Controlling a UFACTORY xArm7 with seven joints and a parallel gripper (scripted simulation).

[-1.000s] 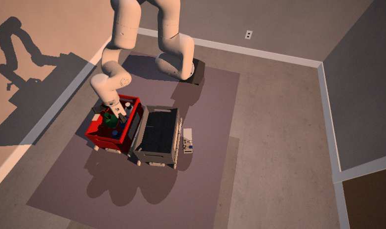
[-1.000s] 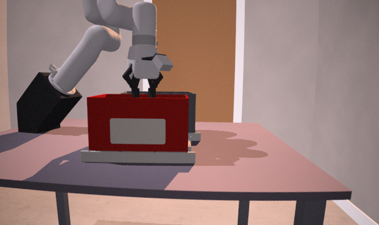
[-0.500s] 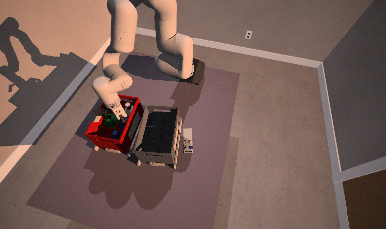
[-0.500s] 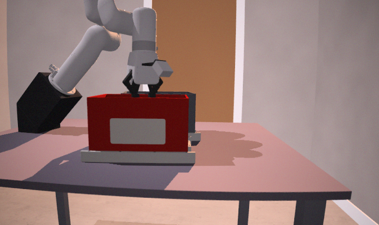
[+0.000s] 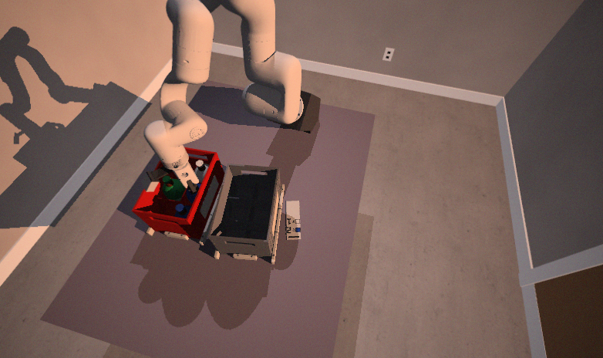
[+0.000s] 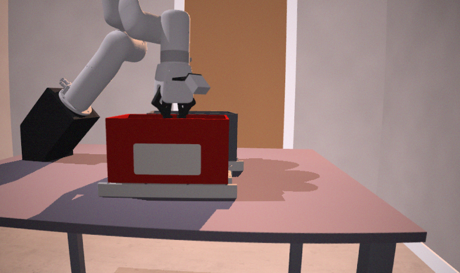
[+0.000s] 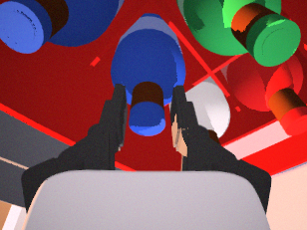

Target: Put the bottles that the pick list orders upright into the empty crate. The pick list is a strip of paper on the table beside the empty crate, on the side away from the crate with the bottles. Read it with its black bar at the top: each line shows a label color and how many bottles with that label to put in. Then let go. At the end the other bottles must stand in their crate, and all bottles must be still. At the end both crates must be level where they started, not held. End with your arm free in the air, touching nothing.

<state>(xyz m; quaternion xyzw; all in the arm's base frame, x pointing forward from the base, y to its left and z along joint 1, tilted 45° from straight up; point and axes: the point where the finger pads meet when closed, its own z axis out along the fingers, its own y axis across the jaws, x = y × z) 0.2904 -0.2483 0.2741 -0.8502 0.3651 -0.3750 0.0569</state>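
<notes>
My gripper is now 7 cm above the red crate, 4 cm to the left of it and 1 cm past it. Also, from my hand: red bottle: 10 cm behind, 8 cm to the right, 7 cm below; then white bottle: 9 cm behind, 7 cm below, 1 cm to the left; then green bottle: 9 cm to the right, 7 cm below, 1 cm behind.
</notes>
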